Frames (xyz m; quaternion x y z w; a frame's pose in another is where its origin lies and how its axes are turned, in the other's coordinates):
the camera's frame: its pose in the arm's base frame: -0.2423 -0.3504 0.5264 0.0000 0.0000 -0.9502 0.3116
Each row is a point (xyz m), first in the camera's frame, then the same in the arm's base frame.
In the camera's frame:
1: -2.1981 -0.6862 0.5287
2: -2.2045 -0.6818 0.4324
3: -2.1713 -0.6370 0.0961
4: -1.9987 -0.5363 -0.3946
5: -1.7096 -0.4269 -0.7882
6: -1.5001 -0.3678 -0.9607
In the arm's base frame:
1: 1.1226 1.5042 1.0551
2: 1.1304 1.5045 0.9588
3: 1.1301 1.4487 0.6225
4: 1.0507 1.2653 0.1318
5: 0.8825 1.0060 -0.2618
6: 0.7487 0.8343 -0.4343

